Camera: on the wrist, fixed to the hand. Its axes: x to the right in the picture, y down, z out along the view.
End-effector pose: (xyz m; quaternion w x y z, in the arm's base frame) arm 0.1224 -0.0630 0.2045 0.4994 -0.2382 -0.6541 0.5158
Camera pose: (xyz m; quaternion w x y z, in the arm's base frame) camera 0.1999 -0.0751 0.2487 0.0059 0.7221 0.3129 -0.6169
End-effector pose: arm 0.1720 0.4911 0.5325 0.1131 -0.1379 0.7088 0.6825
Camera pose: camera 0.2155 0.4273 0.4863 0.4685 -0.3489 -0.5138 -0.6284
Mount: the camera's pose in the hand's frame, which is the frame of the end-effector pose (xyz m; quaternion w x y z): -0.0220 -0.0604 -0.0630 0.6919 -0.1199 0.0654 0.7089
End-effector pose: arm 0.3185 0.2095 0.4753 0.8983 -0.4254 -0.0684 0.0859
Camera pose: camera 0.3152 0.1198 0.4815 0.5141 -0.4562 0.3027 0.6603
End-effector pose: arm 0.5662 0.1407 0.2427 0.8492 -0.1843 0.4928 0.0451
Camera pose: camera 0.5189 0.0644 0.2496 0.5013 0.1171 0.5218 0.6803
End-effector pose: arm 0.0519 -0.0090 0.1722 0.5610 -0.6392 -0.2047 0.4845
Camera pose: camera 0.1126 -0.0421 0.2298 0.0186 0.6864 -0.2901 -0.6666
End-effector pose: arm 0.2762 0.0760 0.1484 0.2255 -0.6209 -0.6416 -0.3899
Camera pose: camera 0.2080 0.0177 0.1555 0.3999 -0.8860 0.0577 -0.2275
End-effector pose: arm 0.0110 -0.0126 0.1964 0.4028 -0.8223 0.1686 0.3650
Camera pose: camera 0.0599 -0.0251 0.2709 0.0897 0.5216 -0.6822 -0.5045
